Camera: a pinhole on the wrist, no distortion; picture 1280 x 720 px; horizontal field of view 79.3 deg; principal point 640.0 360.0 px. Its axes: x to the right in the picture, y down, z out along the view. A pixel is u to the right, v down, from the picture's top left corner.
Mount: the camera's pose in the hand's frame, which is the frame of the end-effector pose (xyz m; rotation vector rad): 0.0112 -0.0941 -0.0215 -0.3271 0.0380 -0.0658
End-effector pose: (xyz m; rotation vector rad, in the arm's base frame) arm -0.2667 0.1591 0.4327 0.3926 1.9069 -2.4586
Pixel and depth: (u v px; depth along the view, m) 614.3 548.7 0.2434
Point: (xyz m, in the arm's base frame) -0.3147 -0.0299 0.4340
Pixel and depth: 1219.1 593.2 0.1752
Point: -0.4390 0.0631 0.4279
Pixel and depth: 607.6 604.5 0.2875
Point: -0.3139 -0.0716 0.3992
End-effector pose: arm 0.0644 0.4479 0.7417 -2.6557 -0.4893 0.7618
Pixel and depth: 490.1 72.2 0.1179
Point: -0.0231 0.5527 0.7004
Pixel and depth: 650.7 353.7 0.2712
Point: -0.0470 0.5198 0.5445
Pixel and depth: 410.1 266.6 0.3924
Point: -0.2131 0.4968 0.4884
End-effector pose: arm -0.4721 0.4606 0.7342 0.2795 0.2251 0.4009
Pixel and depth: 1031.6 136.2 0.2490
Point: -0.2471 0.3874 0.9020
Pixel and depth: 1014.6 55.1 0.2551
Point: -0.2378 0.3605 0.9090
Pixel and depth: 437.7 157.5 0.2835
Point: -0.4228 0.3174 0.9771
